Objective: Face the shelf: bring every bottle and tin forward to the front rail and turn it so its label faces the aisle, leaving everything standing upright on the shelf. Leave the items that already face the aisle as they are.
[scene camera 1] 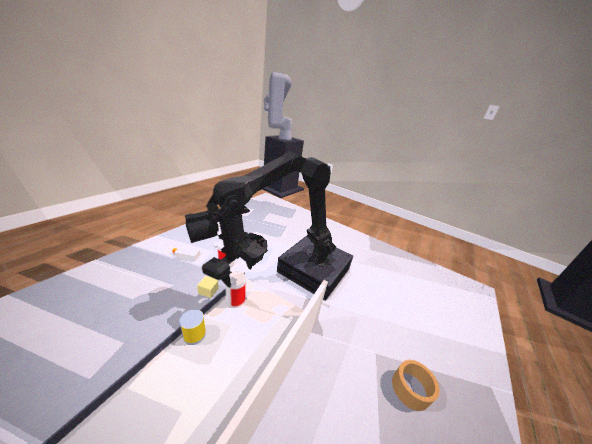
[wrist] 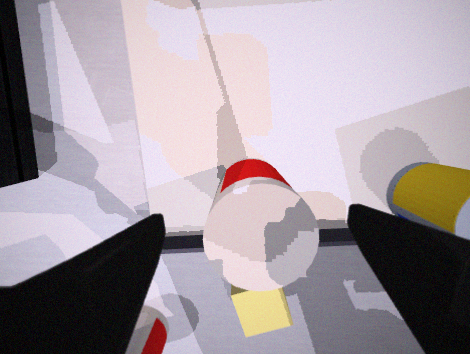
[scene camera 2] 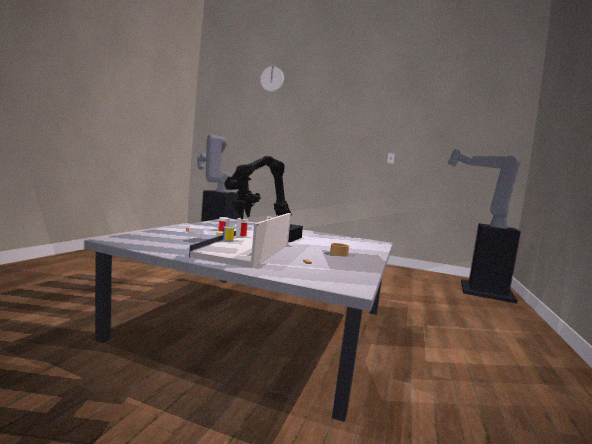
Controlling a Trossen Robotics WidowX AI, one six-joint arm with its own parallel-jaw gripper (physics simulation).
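Seen in the pictures: gripper, fingertip midpoint: [scene camera 1: 240, 277] [wrist: 255, 217] [scene camera 2: 245, 218]; arm's base, origin of the base link: [scene camera 1: 319, 259].
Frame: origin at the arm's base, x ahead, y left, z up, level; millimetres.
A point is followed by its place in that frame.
A red and white bottle [scene camera 1: 238, 296] @[x 330, y -65, z 2 mm] [scene camera 2: 244, 229] @[x 333, y -65, z -1 mm] [wrist: 255, 171] @[x 315, y -63, z 18 mm] stands upright by the front rail [scene camera 1: 120, 378] @[x 632, y -77, z -23 mm] [scene camera 2: 205, 243] @[x 650, y -73, z -36 mm] [wrist: 181, 242] @[x 265, y -144, z -34 mm], near the shelf's end; red shows on its side toward the back panel. My gripper [scene camera 1: 238, 274] @[x 315, y -77, z 58 mm] [wrist: 255, 217] @[x 315, y -77, z 58 mm] is open, its fingers apart on either side of the bottle's pale top in the wrist view. A yellow tin [scene camera 1: 194, 332] @[x 477, y -49, z 4 mm] [scene camera 2: 229, 234] @[x 487, y -55, z -9 mm] [wrist: 433, 188] @[x 442, y -63, z -4 mm] stands upright near the rail, a strip of blue on its rail side. Another red and white container [scene camera 1: 221, 254] @[x 250, y -264, z -5 mm] [scene camera 2: 222, 226] @[x 251, y -266, z -22 mm] [wrist: 155, 337] @[x 245, y -256, z -44 mm] stands off the shelf, beyond the rail's line, partly hidden.
A pale yellow block [scene camera 1: 207, 287] @[x 358, y -187, z -36 mm] [wrist: 262, 313] @[x 347, y -207, z -36 mm] lies outside the rail. A white object [scene camera 1: 188, 255] @[x 315, y -385, z -50 mm] with an orange end lies farther off. The tall back panel [scene camera 1: 281, 367] @[x 407, y 172, z 44 mm] [scene camera 2: 272, 240] @[x 492, y 188, z 2 mm] borders the shelf. Behind it are an orange ring [scene camera 1: 403, 395] @[x 214, y 407, z -50 mm] [scene camera 2: 339, 251] @[x 214, y 436, z -50 mm] and a small orange piece [scene camera 2: 307, 261] @[x 481, y 367, z -66 mm].
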